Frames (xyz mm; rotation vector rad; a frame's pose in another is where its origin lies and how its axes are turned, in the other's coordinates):
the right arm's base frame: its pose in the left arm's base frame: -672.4 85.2 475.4 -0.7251 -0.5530 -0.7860
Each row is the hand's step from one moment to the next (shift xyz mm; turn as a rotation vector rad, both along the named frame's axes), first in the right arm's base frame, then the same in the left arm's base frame.
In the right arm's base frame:
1: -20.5 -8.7 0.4 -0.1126 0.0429 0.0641
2: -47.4 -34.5 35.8 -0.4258 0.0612 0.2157
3: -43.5 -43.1 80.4 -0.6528 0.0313 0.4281
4: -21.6 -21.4 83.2 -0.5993 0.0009 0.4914
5: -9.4 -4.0 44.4 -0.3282 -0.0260 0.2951
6: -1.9 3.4 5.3 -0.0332 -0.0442 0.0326
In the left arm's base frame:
1: -19.0 4.9 -10.5 -0.0442 0.1182 -0.0520
2: -61.5 30.4 3.1 -0.2417 0.3769 -0.1762
3: -73.8 58.2 37.1 -0.4370 0.6205 -0.1855
4: -44.3 61.5 45.8 -0.4405 0.6301 -0.0978
5: -16.5 35.6 23.1 -0.2667 0.3516 -0.0273
6: 0.6 6.5 0.8 -0.0602 0.0171 0.0143

